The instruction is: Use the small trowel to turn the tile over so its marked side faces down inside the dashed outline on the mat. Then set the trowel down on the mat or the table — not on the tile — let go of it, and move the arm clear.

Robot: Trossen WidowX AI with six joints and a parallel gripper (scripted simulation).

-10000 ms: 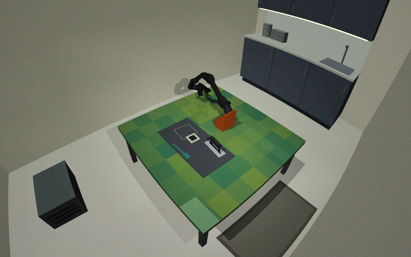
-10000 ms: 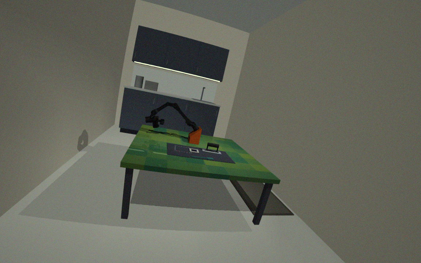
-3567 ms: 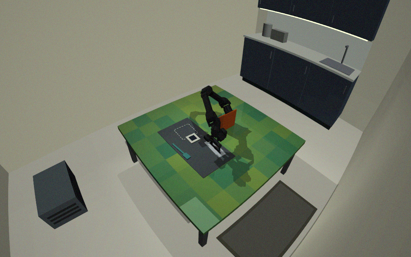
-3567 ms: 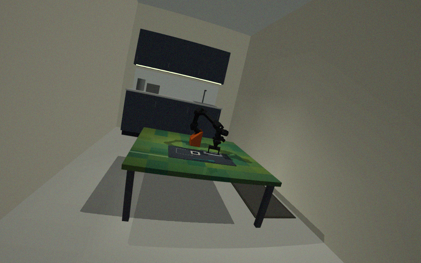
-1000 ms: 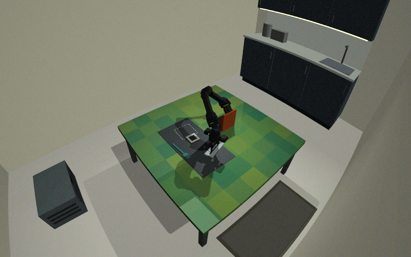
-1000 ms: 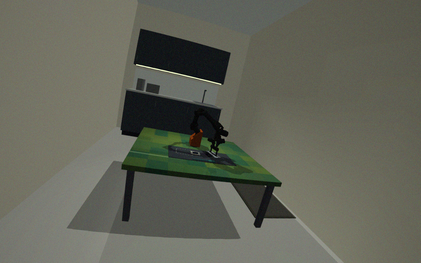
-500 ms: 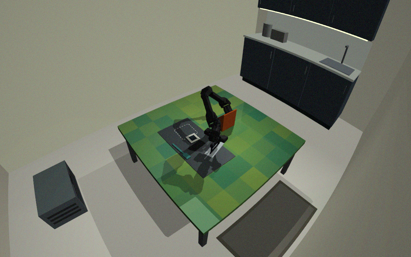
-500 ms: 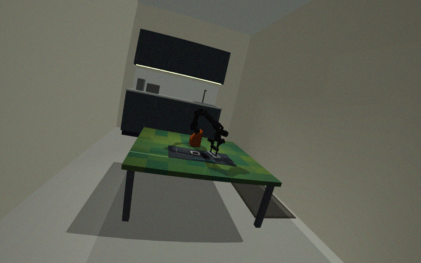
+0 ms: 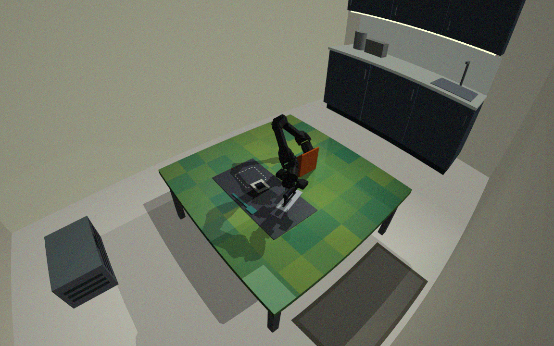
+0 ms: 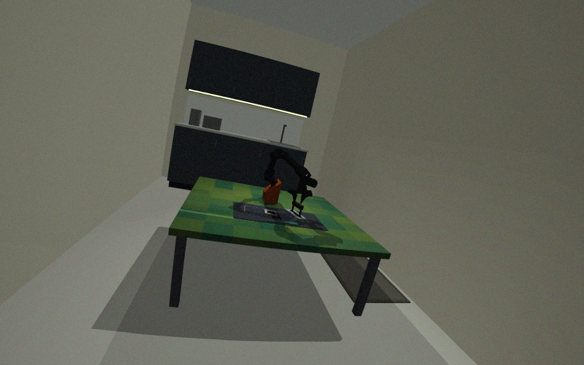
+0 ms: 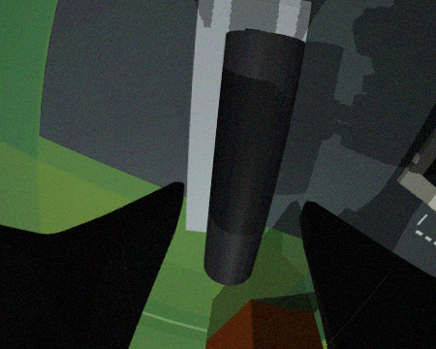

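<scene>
Right now the small trowel is 30 mm ahead of my gripper tip, 10 mm to the left of it and 50 mm below it. The rest, counted from my gripper tip: dark mat 120 mm ahead, 130 mm to the right, 100 mm below; teal spatula-like tool 260 mm ahead, 90 mm to the right, 80 mm below; tile 100 mm ahead, 190 mm to the right, 80 mm below.
</scene>
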